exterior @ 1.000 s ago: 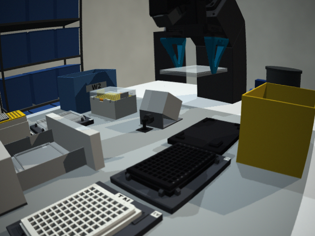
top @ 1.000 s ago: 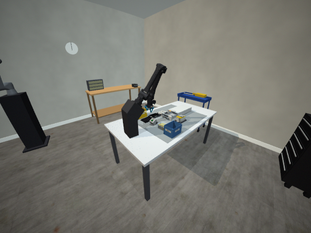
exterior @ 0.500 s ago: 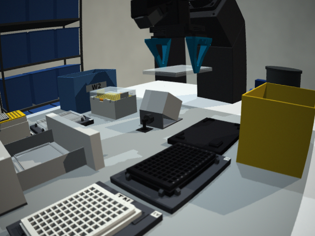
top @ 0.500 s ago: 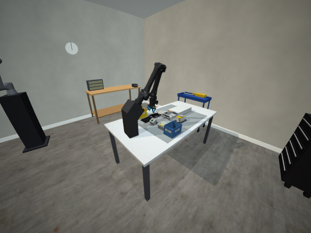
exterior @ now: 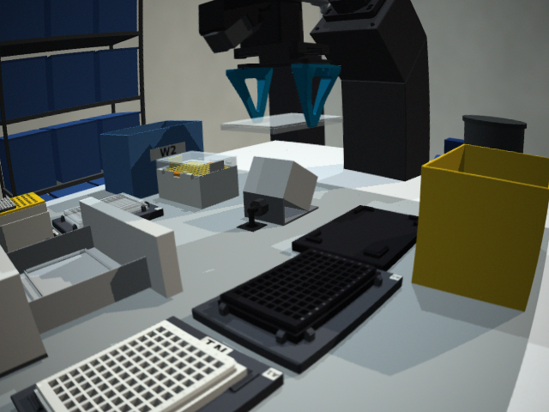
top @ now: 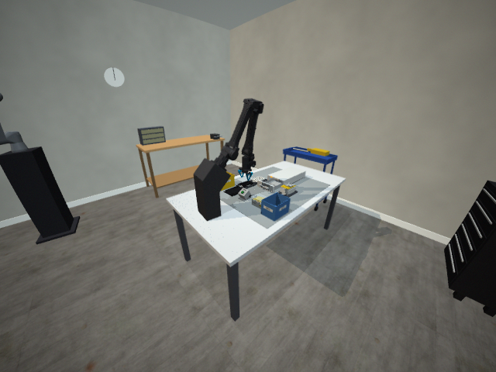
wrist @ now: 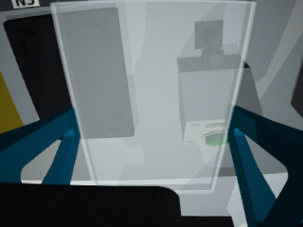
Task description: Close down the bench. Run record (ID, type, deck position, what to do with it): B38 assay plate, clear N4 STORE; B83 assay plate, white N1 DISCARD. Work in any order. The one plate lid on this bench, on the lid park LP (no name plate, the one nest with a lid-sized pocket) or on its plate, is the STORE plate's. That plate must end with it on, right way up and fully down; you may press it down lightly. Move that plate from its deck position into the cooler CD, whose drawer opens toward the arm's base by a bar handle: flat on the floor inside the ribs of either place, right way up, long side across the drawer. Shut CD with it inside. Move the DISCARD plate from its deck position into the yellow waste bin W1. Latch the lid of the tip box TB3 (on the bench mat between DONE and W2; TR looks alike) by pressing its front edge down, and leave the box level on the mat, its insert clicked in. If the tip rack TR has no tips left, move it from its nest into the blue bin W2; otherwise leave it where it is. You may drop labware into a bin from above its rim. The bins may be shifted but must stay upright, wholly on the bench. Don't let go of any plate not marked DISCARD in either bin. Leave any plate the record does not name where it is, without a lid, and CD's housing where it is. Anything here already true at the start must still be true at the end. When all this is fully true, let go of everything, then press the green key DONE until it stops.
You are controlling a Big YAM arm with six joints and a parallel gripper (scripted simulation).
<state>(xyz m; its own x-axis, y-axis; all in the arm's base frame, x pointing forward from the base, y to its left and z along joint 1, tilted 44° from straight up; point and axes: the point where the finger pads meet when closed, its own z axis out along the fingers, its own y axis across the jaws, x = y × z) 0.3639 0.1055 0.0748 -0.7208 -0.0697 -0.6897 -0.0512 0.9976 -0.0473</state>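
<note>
The clear plate lies 16 cm ahead of my hand, 25 cm to the right of it and 13 cm below it. Also, from my hand: grey done key housing (6 cm behind, 7 cm to the right, 10 cm below); then clear plate lid (right at my hand); then black lid park (6 cm behind, 9 cm to the left, 14 cm below).
</note>
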